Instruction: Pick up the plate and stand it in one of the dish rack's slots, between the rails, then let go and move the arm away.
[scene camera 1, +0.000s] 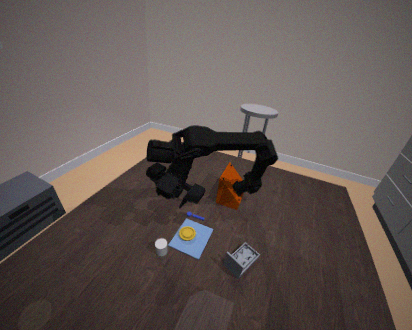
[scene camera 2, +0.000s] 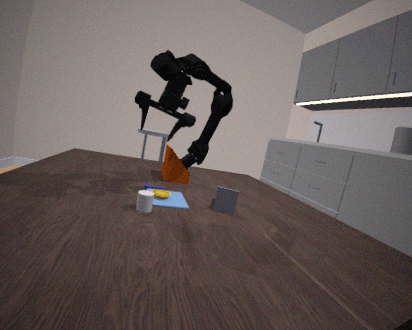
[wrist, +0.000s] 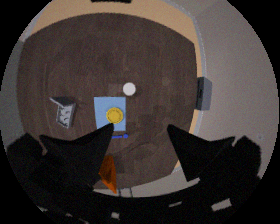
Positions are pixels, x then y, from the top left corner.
Scene:
my gripper: scene camera 1; scene camera 2; wrist 141, 126
same spot on my gripper: (scene camera 1: 170, 184) = (scene camera 2: 178, 97)

